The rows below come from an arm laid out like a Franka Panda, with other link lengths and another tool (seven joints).
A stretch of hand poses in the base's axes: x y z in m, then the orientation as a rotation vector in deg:
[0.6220 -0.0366 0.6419 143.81 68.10 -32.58]
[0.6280 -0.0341 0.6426 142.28 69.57 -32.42]
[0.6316 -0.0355 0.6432 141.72 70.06 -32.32]
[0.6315 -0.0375 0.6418 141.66 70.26 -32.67]
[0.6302 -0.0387 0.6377 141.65 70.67 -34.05]
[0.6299 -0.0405 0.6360 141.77 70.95 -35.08]
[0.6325 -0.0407 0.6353 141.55 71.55 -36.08]
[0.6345 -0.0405 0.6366 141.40 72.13 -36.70]
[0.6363 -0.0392 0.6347 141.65 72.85 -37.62]
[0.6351 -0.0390 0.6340 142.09 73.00 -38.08]
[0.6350 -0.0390 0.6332 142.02 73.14 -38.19]
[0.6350 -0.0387 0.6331 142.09 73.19 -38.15]
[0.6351 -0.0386 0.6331 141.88 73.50 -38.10]
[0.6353 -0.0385 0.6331 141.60 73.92 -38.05]
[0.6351 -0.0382 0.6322 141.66 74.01 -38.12]
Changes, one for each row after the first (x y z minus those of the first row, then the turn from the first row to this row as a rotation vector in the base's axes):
[0.0060 0.0025 0.0007 -0.51 -0.01 1.50]
[0.0096 0.0011 0.0013 -0.71 -0.06 2.03]
[0.0095 -0.0009 -0.0001 -0.71 0.23 2.11]
[0.0082 -0.0021 -0.0042 -0.70 1.29 2.13]
[0.0079 -0.0039 -0.0059 -0.59 2.09 2.07]
[0.0105 -0.0041 -0.0066 -0.59 2.90 2.34]
[0.0125 -0.0039 -0.0053 -0.49 3.46 2.62]
[0.0143 -0.0026 -0.0072 -0.04 4.33 2.74]
[0.0131 -0.0024 -0.0079 0.34 4.76 2.55]
[0.0130 -0.0024 -0.0087 0.34 4.86 2.64]
[0.0130 -0.0021 -0.0088 0.43 4.86 2.64]
[0.0131 -0.0020 -0.0088 0.42 4.87 2.90]
[0.0133 -0.0019 -0.0088 0.41 4.90 3.26]
[0.0131 -0.0016 -0.0097 0.49 4.98 3.27]

